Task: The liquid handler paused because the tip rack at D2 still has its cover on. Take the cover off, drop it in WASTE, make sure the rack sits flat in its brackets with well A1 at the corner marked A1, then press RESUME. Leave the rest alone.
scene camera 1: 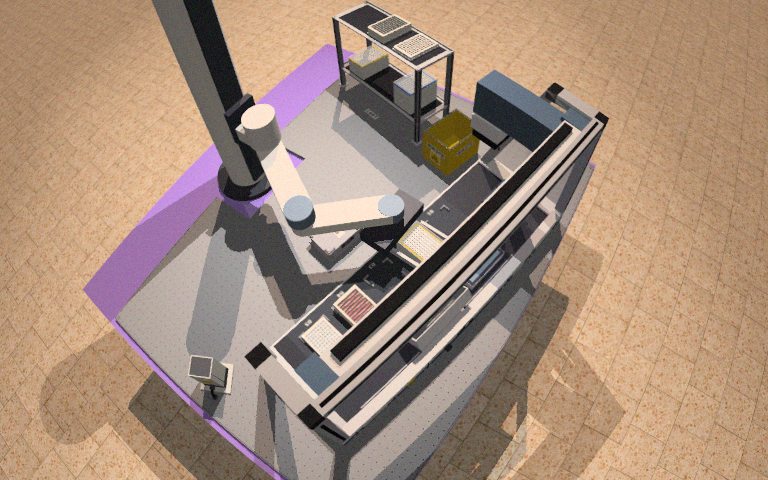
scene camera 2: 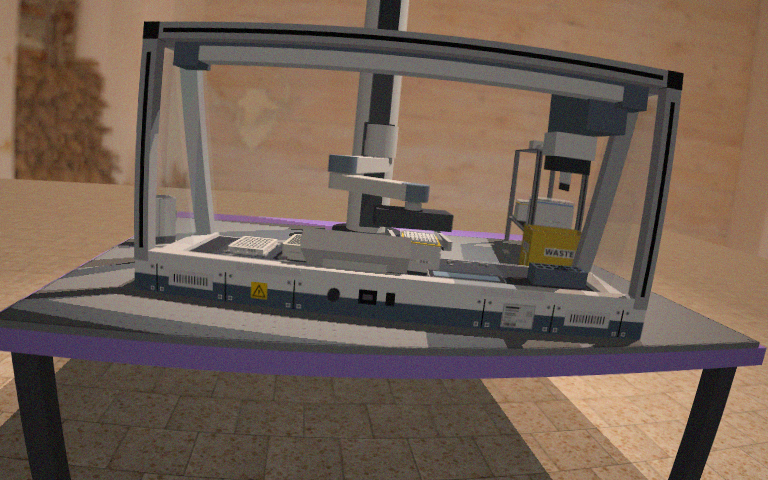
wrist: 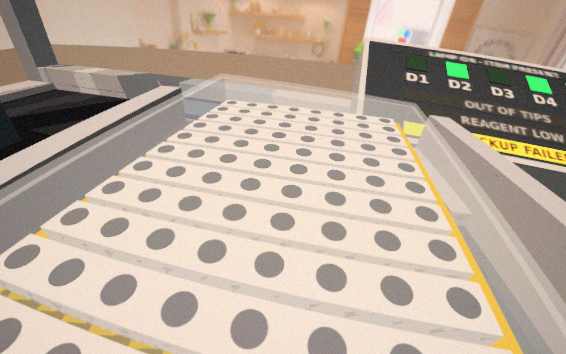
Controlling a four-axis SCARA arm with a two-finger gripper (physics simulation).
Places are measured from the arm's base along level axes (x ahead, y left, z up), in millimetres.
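Pixels of known places: gripper, fingertip midpoint: (scene camera 2: 422,244) (wrist: 301,121); arm's base, link origin: (scene camera 1: 250,172).
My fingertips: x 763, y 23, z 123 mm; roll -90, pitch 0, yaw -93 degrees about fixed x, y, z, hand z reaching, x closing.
Note:
For each thing: its top centre in the pictures, then the offset to it from my fingertips. "*": a spot on its surface instead.
- rack, top centre: (wrist: 283,149) (scene camera 1: 423,242) 57 mm back, 7 mm left, 15 mm up
- clear cover, surface spot: (wrist: 310,97) * 11 mm back, 2 mm right, 14 mm up
- yellow WASTE bin, top centre: (scene camera 2: 556,230) (scene camera 1: 453,128) 198 mm back, 419 mm left, 25 mm up
- status panel, surface spot: (wrist: 450,102) * 56 mm ahead, 102 mm right, 4 mm up
- white plate, top centre: (scene camera 2: 253,242) (scene camera 1: 327,341) 124 mm back, 360 mm right, 44 mm down
- red-striped plate, top centre: (scene camera 2: 306,240) (scene camera 1: 359,309) 101 mm back, 238 mm right, 27 mm down
- two-level shelf, surface spot: (scene camera 1: 417,107) * 322 mm back, 394 mm left, 75 mm up
The tip rack (scene camera 1: 420,242) (scene camera 2: 416,236) at D2 has a white top and a yellow edge; the wrist view shows the rack (wrist: 300,181) close up. A clear cover (wrist: 310,97) stands around and over it. My gripper (scene camera 2: 420,240) (wrist: 301,121) is over the rack, with one finger along each long side, shut on the cover. Its fingers are mostly hidden in scene camera 1. The yellow WASTE bin (scene camera 1: 450,150) (scene camera 2: 549,246) stands beside the deck. The status panel (wrist: 450,102) shows D2 and D4 green and a yellow PICKUP FAILED line. RESUME and the A1 mark cannot be made out.
A white plate (scene camera 1: 322,337) and a red-striped plate (scene camera 1: 355,305) sit on the deck. The gantry beam (scene camera 1: 453,240) (scene camera 2: 396,65) crosses above it, with the pipetting head (scene camera 1: 515,104) (scene camera 2: 569,147) at the bin's end. A two-level shelf (scene camera 1: 417,107) stands behind the bin.

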